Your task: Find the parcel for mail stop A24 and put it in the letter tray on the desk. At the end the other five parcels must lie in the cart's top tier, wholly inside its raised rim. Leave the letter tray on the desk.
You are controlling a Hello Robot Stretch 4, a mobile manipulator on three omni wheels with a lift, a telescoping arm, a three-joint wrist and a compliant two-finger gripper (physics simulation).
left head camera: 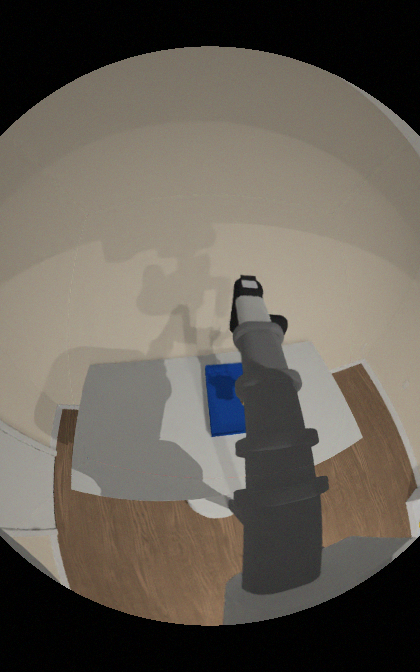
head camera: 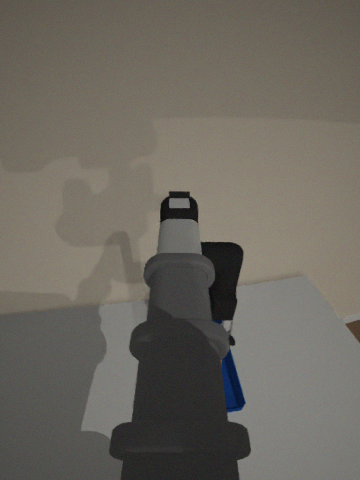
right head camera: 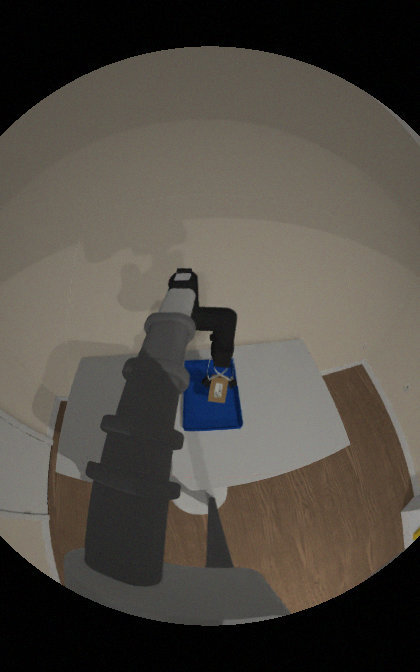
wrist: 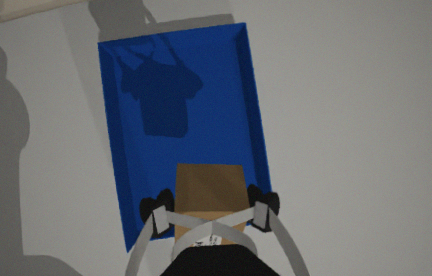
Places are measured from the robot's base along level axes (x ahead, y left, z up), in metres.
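Where they show: gripper, between the fingertips: (wrist: 210, 202).
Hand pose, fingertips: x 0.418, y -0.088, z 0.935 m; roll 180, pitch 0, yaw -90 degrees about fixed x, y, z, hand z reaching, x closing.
Observation:
Each offset is from my fingertips to the centre of the thing. Level surfaces: height alone.
A brown cardboard parcel {dy +0.004, dx -0.011, dz +0.002 m} (right head camera: 217, 396) (wrist: 211, 187) with a white label is held between the fingers of my gripper (right head camera: 219, 383) (wrist: 210, 202). The label's text is too small to read. The blue letter tray {dy +0.034, dx +0.072, dz -0.208 m} (head camera: 240, 397) (left head camera: 220, 420) (right head camera: 200, 422) (wrist: 185, 145) lies on the desk. The parcel hangs above the tray's near part in the wrist view, and its shadow falls on the tray floor apart from it. In the head view the arm hides most of the tray, and the parcel does not show there. The other parcels and the cart's top tier do not show clearly.
The light grey desk {dz -0.243 m} (head camera: 300, 360) (left head camera: 320, 400) (right head camera: 285, 415) (wrist: 350, 125) stands against a beige wall (head camera: 280, 200) (right head camera: 300, 280). My extended arm (head camera: 180, 390) (left head camera: 275, 465) (right head camera: 140, 450) reaches over the desk. A white object with a yellow patch is at the right edge of the right head view.

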